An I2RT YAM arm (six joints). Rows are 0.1 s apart.
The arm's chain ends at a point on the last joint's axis. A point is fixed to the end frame.
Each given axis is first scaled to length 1.
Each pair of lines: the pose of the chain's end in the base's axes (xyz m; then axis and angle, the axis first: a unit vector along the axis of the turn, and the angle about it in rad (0 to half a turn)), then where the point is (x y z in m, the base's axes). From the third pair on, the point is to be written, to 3 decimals.
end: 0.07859, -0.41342, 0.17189, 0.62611, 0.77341, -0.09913, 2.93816
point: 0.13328 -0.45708 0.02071
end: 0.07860, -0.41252, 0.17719, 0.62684, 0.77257, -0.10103, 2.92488
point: 0.13447 -0.45794 0.02696
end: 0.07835, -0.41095, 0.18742, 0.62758, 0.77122, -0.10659, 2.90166
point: 0.136 -0.460 0.039
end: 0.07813, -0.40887, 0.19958, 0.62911, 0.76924, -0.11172, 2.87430
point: 0.138 -0.462 0.053
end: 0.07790, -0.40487, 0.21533, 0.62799, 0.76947, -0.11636, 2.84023
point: 0.141 -0.462 0.072
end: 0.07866, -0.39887, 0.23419, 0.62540, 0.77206, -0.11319, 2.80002
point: 0.147 -0.458 0.094
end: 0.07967, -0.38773, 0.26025, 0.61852, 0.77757, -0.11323, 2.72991
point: 0.156 -0.451 0.127
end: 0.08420, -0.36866, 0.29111, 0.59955, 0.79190, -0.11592, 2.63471
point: 0.172 -0.436 0.167
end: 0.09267, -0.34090, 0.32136, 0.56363, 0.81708, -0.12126, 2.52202
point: 0.195 -0.410 0.209
